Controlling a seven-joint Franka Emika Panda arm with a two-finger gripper.
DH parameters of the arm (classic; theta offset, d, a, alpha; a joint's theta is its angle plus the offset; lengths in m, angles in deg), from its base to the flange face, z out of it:
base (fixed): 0 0 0 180
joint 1: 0 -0.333 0 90
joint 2: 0 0 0 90
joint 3: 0 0.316 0.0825 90
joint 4: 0 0 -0.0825 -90
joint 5: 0 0.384 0 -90
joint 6: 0 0 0.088 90
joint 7: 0 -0.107 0 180
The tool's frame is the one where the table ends.
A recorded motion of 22 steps. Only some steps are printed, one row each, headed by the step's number.
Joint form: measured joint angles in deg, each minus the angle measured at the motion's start. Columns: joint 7, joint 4, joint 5, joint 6, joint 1, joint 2, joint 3.
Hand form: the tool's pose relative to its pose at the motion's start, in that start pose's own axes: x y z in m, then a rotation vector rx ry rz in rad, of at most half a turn. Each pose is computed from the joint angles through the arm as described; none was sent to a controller.
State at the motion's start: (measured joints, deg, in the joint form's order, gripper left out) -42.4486 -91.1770 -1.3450 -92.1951 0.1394 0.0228 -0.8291
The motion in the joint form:
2: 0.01 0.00 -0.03 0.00 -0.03 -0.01 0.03
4: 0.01 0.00 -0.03 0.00 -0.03 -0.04 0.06
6: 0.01 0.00 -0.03 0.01 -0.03 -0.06 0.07
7: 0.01 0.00 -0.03 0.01 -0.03 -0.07 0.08
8: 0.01 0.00 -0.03 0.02 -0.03 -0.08 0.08
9: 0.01 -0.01 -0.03 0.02 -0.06 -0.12 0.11
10: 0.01 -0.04 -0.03 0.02 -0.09 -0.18 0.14
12: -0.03 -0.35 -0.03 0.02 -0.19 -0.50 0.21
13: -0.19 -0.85 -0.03 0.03 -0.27 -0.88 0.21
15: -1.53 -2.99 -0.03 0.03 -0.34 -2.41 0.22
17: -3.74 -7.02 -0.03 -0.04 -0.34 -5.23 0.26
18: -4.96 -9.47 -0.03 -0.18 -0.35 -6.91 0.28
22: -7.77 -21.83 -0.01 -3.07 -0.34 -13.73 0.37
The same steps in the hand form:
2: -0.0004 -0.0004 -0.0001 -0.0002 0.0005 -0.0012
4: -0.0007 -0.0005 -0.0004 0.0001 0.0009 -0.0017
6: -0.0008 -0.0005 -0.0006 0.0003 0.0010 -0.0019
7: -0.0009 -0.0005 -0.0007 0.0004 0.0011 -0.0021
8: -0.0010 -0.0005 -0.0008 0.0004 0.0011 -0.0021
9: -0.0015 -0.0007 -0.0011 0.0008 0.0015 -0.0031
10: -0.0021 -0.0010 -0.0015 0.0012 0.0019 -0.0041
12: -0.0045 -0.0010 -0.0021 0.0014 0.0020 -0.0064
13: -0.0066 0.0000 -0.0016 0.0000 0.0003 -0.0051
15: -0.0137 0.0055 0.0013 -0.0071 -0.0076 0.0167
17: -0.0261 0.0165 0.0079 -0.0209 -0.0220 0.0540
18: -0.0336 0.0230 0.0125 -0.0287 -0.0297 0.0744
22: -0.0646 0.0497 0.0504 -0.0622 -0.0616 0.1195

